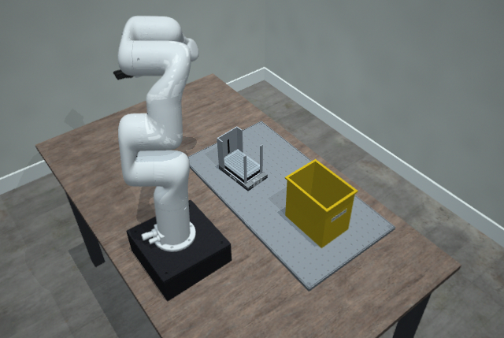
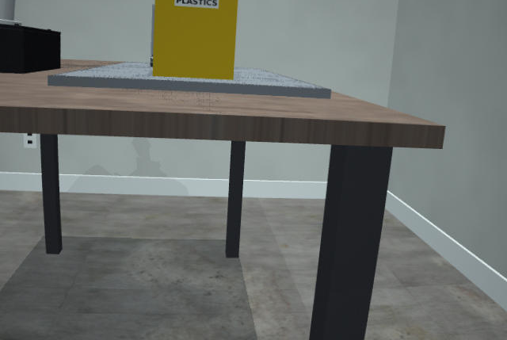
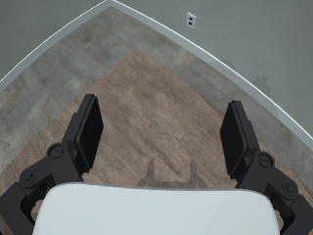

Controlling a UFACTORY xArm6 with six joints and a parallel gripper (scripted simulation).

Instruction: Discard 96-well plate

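My hand is 26 cm short of the white 96-well plate, 37 cm to the left of it and 29 cm above it. From my hand the other things lie so: black plate (26 cm ahead, 37 cm to the right, 30 cm below); yellow plastics bin W1 (36 cm ahead, 70 cm to the right, 23 cm below).
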